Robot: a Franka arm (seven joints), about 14 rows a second.
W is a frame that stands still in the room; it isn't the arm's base.
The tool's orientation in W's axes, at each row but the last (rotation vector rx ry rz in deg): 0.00, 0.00, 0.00; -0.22, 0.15, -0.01; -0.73, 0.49, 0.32; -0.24, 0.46, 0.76; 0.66, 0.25, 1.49; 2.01, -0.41, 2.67; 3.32, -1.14, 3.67
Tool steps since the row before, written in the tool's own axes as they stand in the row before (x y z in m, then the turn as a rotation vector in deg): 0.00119, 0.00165, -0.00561, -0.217, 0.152, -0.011; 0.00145, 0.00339, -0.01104, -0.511, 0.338, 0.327; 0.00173, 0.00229, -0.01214, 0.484, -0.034, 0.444; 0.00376, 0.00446, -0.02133, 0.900, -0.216, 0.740; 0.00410, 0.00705, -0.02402, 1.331, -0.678, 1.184; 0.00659, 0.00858, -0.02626, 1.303, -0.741, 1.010; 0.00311, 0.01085, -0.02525, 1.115, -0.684, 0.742
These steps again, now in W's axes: 0.00119, 0.00165, -0.00561, -0.217, 0.152, -0.011; 0.00142, 0.00335, -0.01106, -0.510, 0.339, 0.327; 0.00161, 0.00214, -0.01218, 0.488, -0.026, 0.440; 0.00353, 0.00442, -0.02138, 0.909, -0.201, 0.734; 0.00381, 0.00743, -0.02395, 1.353, -0.657, 1.170; 0.00635, 0.00980, -0.02589, 1.330, -0.715, 0.994; 0.00286, 0.01248, -0.02451, 1.143, -0.654, 0.726
